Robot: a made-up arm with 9 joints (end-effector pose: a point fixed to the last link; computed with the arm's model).
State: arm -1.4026 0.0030 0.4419 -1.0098 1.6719 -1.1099 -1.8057 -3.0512 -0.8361
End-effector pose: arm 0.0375 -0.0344 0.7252 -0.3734 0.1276 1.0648
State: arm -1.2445 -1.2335 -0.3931 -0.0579 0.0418 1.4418 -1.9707 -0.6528 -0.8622
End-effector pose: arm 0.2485 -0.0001 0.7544 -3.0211 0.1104 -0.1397
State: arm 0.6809 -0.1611 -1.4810 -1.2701 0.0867 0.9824 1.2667 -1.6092 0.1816
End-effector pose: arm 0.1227 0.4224 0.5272 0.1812 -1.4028 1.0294
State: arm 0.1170 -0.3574 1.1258 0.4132 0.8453 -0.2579 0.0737 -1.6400 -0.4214
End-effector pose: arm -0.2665 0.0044 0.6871 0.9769 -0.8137 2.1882
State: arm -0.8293 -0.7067 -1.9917 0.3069 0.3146 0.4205 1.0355 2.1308 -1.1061
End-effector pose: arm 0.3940 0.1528 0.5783 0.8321 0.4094 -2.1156
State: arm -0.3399 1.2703 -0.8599 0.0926 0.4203 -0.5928 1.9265 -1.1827 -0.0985
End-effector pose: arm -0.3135 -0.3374 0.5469 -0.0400 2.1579 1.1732
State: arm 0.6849 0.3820 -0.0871 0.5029 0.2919 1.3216 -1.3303 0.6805 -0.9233
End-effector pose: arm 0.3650 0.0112 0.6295 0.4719 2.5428 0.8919
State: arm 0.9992 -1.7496 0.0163 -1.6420 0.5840 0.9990 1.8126 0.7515 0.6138
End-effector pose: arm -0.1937 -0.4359 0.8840 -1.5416 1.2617 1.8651
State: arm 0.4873 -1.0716 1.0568 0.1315 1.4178 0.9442 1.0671 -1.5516 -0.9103
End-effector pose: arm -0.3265 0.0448 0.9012 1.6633 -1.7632 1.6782
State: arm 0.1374 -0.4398 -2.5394 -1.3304 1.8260 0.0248 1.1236 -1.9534 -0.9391
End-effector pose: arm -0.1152 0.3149 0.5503 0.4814 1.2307 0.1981
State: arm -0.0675 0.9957 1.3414 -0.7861 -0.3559 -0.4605 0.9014 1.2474 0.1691
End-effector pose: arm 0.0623 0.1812 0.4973 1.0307 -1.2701 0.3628
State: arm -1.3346 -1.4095 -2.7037 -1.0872 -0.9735 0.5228 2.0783 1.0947 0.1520
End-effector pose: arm 0.5880 0.0066 0.6784 -1.4575 -1.9396 1.3070
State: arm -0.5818 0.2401 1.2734 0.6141 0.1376 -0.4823 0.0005 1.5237 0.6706
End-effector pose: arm -0.2723 -0.0213 0.8473 -2.1239 1.2944 -1.1868
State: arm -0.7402 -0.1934 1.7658 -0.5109 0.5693 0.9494 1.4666 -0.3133 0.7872
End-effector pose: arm 0.1226 0.2146 0.9534 0.5970 -2.1889 -0.4713
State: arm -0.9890 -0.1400 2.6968 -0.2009 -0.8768 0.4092 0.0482 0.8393 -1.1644
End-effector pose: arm 0.1811 -0.2772 0.6689 -0.7124 -0.9761 -2.5945
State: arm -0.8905 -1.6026 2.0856 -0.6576 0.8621 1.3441 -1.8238 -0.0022 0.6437
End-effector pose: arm 0.1277 0.0781 1.0216 0.2780 0.8576 -0.8478
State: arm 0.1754 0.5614 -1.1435 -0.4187 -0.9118 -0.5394 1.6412 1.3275 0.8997
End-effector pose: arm -0.0258 0.1170 0.1653 0.7951 -1.3370 2.2431
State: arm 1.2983 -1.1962 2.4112 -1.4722 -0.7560 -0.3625 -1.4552 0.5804 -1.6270
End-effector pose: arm -0.1173 -0.2472 0.8425 -1.1943 0.3413 2.8206
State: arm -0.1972 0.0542 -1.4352 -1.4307 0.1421 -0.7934 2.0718 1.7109 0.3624
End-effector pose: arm -0.2120 -0.0660 0.6662 -1.8605 1.3200 0.4689
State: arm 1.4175 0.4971 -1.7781 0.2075 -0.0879 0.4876 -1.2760 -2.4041 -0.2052
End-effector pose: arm 0.2898 -0.0423 0.7121 1.2994 -0.6364 2.7328
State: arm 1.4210 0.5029 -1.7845 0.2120 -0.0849 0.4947 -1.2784 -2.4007 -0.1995
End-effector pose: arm 0.2890 -0.0436 0.7109 1.2618 -0.6418 2.7413
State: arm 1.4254 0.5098 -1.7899 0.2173 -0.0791 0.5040 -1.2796 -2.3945 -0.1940
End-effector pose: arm 0.2881 -0.0451 0.7097 1.2183 -0.6431 2.7490
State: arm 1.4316 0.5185 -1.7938 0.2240 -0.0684 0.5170 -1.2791 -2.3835 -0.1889
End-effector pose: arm 0.2871 -0.0468 0.7087 1.1641 -0.6375 2.7558
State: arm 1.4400 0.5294 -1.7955 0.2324 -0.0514 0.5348 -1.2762 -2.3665 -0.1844
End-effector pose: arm 0.2859 -0.0488 0.7079 1.0972 -0.6231 2.7605
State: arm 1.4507 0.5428 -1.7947 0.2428 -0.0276 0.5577 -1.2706 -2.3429 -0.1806
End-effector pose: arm 0.2845 -0.0510 0.7074 1.0175 -0.5993 2.7612
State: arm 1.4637 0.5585 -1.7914 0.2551 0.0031 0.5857 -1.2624 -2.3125 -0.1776
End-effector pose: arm 0.2828 -0.0533 0.7071 0.9256 -0.5661 2.7564
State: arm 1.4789 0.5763 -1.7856 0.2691 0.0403 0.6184 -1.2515 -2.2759 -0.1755
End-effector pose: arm 0.2808 -0.0557 0.7072 0.8241 -0.5243 2.7446
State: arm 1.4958 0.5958 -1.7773 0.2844 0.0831 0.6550 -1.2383 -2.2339 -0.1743
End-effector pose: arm 0.2786 -0.0581 0.7074 0.7168 -0.4750 2.7241
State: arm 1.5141 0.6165 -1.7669 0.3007 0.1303 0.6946 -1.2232 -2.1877 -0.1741
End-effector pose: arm 0.2761 -0.0602 0.7080 0.6069 -0.4206 2.6949
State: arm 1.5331 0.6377 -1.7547 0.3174 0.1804 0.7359 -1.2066 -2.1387 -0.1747
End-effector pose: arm 0.2735 -0.0620 0.7088 0.4990 -0.3625 2.6572
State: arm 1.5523 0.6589 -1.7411 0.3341 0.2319 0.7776 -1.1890 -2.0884 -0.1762
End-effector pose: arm 0.2707 -0.0633 0.7099 0.3965 -0.3030 2.6125
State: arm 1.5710 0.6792 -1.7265 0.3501 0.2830 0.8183 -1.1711 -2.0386 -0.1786
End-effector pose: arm 0.2679 -0.0642 0.7112 0.3032 -0.2440 2.5633
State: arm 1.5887 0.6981 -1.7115 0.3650 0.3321 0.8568 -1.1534 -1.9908 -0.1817
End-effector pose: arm 0.2652 -0.0645 0.7128 0.2209 -0.1874 2.5123
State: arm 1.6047 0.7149 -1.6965 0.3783 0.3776 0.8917 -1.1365 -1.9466 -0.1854
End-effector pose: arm 0.2626 -0.0644 0.7145 0.1519 -0.1345 2.4627
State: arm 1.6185 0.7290 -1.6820 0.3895 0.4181 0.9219 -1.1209 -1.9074 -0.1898
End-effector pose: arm 0.2604 -0.0639 0.7164 0.0972 -0.0866 2.4175
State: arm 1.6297 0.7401 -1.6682 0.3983 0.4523 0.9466 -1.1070 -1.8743 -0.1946
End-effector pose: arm 0.2585 -0.0632 0.7185 0.0573 -0.0447 2.3793
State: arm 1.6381 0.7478 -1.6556 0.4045 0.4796 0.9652 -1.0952 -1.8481 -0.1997
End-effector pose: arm 0.2571 -0.0622 0.7207 0.0318 -0.0093 2.3499
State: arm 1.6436 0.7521 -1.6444 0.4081 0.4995 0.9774 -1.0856 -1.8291 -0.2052
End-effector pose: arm 0.2562 -0.0612 0.7230 0.0203 0.0192 2.3305
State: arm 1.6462 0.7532 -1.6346 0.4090 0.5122 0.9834 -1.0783 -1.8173 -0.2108
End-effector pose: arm 0.2557 -0.0602 0.7252 0.0218 0.0411 2.3210
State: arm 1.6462 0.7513 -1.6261 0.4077 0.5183 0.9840 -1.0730 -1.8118 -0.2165
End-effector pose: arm 0.2557 -0.0593 0.7275 0.0346 0.0570 2.3204
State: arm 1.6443 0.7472 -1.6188 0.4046 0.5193 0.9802 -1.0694 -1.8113 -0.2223
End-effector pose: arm 0.2560 -0.0584 0.7297 0.0560 0.0680 2.3265
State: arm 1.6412 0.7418 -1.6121 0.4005 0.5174 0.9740 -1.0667 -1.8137 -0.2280
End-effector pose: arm 0.2566 -0.0575 0.7318 0.0825 0.0765 2.3362
